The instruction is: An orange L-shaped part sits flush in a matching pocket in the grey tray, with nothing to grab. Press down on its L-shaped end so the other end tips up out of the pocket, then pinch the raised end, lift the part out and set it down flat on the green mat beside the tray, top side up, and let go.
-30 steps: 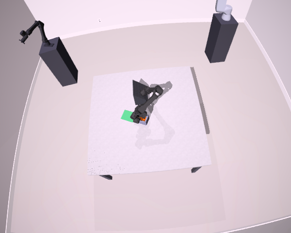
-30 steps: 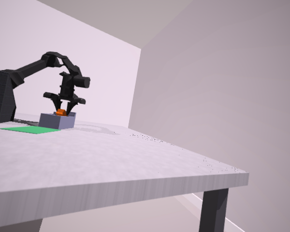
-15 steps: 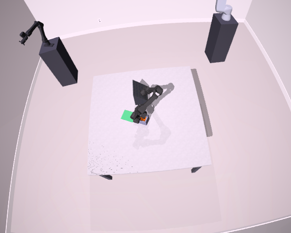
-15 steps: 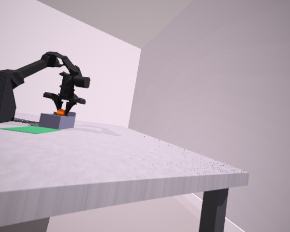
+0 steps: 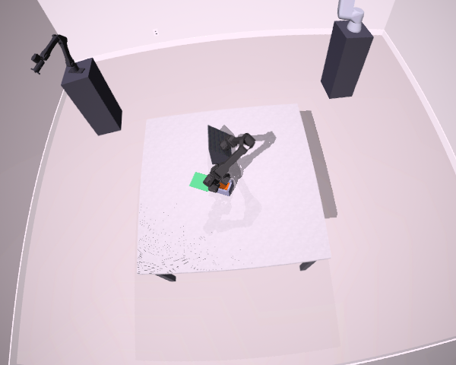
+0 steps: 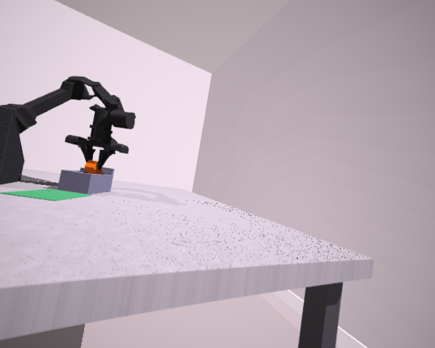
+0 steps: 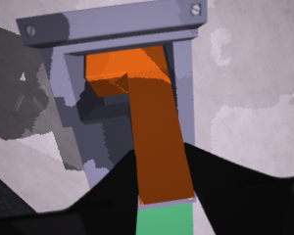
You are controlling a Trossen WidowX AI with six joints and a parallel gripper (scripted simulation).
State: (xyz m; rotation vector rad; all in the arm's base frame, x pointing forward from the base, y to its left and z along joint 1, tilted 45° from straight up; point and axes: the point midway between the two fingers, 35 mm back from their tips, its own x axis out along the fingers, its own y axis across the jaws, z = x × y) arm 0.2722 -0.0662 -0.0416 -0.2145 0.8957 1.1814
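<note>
My gripper tip is 80 mm past the green mat, 120 mm to the left of it and 90 mm above it. The rest, counted from my gripper tip: orange L-shaped part 40 mm to the left, 30 mm below.
</note>
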